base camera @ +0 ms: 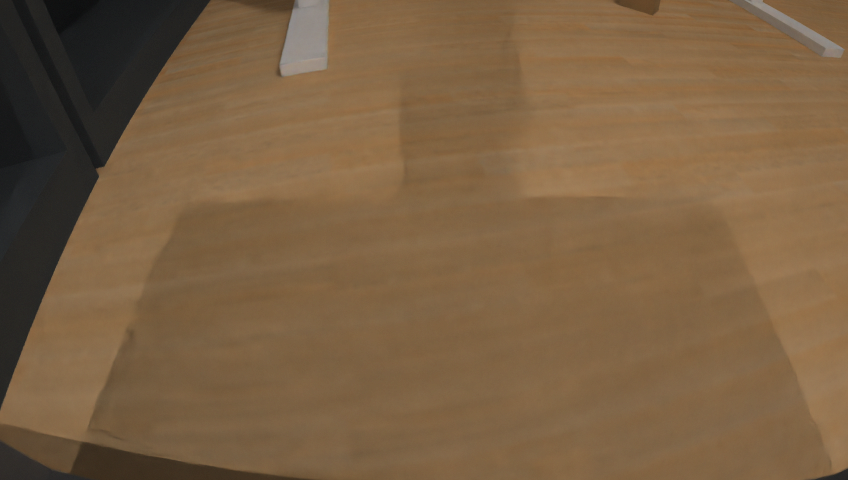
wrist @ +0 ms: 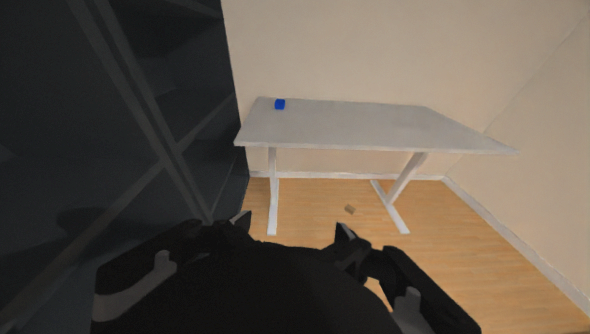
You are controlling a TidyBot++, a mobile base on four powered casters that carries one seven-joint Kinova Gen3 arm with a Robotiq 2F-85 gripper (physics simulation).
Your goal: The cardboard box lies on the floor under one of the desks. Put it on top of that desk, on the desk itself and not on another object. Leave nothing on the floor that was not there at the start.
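Frame: origin at the arm's base, x ahead, y left, z up, level; metres.
Seen in the pictures: gripper, fingertip midpoint: (wrist: 292,226).
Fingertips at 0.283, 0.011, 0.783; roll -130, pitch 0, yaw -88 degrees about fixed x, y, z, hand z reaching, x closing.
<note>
A point is followed by its place in that frame, as x, y, z.
The small brown cardboard box (base camera: 640,4) @[1.206, -0.485, -0.378] (wrist: 349,209) @[1.216, -0.482, -0.350] lies on the floor under the desk, between its two legs and nearer the right one. In the base camera view it is cut off by the top edge. The grey desk (wrist: 350,127) @[1.105, -0.219, 0.553] stands against the back wall; its white feet (base camera: 305,44) @[0.910, 0.239, -0.372] (wrist: 272,215) @[1.017, 0.266, -0.372] show in both views. My gripper (wrist: 292,226) @[0.283, 0.011, 0.783] is open and empty, in front of the desk and well apart from the box.
A small blue block (wrist: 280,104) @[1.273, 0.247, 0.589] sits on the desk top at the back left. A dark shelf unit (base camera: 71,136) @[0.570, 0.505, -0.313] (wrist: 167,160) @[0.572, 0.505, 0.571] stands close on the left, beside the desk. A wall (wrist: 555,165) @[1.428, -1.953, 0.320] runs along the right side.
</note>
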